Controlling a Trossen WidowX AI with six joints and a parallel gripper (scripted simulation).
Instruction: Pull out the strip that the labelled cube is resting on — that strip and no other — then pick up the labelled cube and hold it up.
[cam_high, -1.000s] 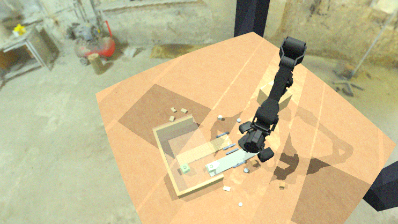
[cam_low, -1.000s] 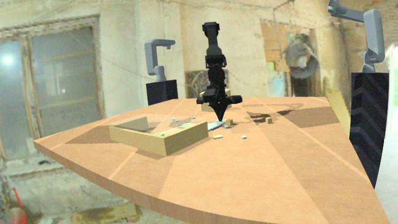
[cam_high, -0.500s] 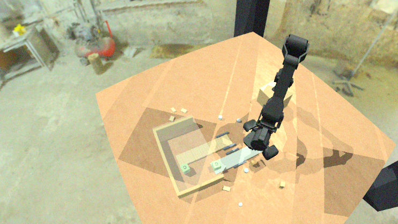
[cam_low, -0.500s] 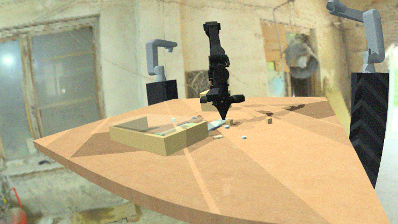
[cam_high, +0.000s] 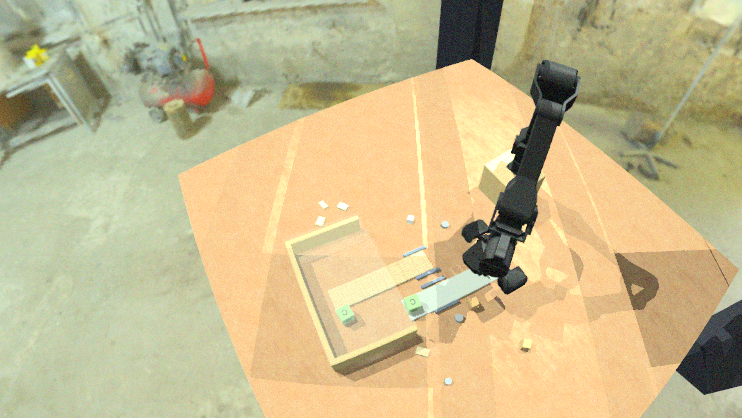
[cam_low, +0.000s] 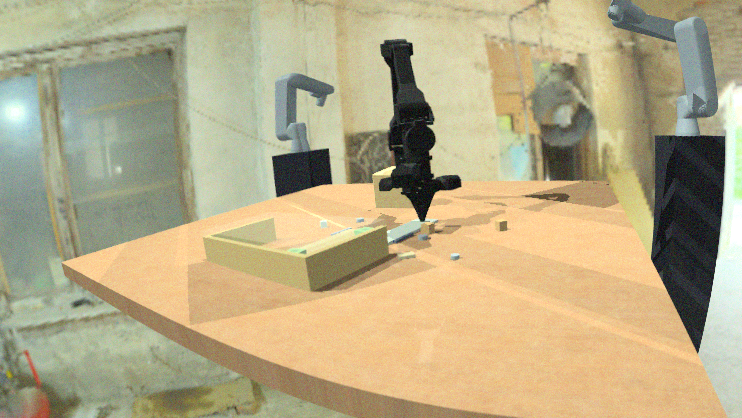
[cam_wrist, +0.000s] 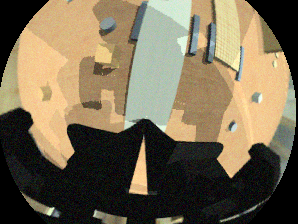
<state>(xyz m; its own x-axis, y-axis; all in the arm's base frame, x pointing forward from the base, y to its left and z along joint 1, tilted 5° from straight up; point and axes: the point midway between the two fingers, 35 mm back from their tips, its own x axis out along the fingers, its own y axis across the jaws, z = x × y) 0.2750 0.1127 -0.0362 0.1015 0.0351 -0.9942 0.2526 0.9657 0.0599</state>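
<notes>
My gripper tip is 90 mm short of the strip and 30 mm to the left of it. The rest, counted from my gripper tip: white cube 30 mm ahead, 240 mm to the right.
</notes>
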